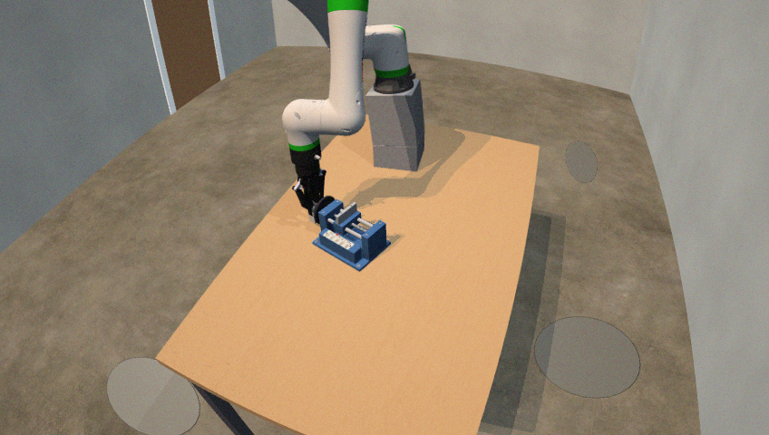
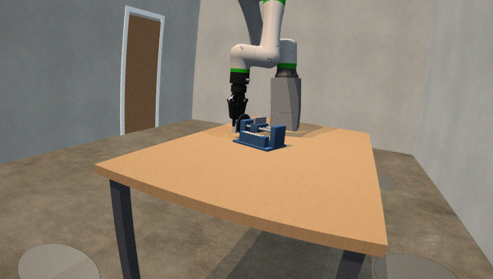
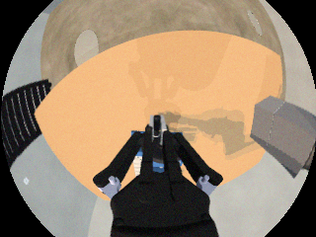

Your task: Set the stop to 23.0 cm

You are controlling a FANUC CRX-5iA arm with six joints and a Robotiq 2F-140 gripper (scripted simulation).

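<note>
Right now my hand is 13 cm to the right of the grey stop plate, 4 cm short of it and 3 cm below it. Also, from my hand: black handwheel: 2 cm to the left, 1 cm below.
</note>
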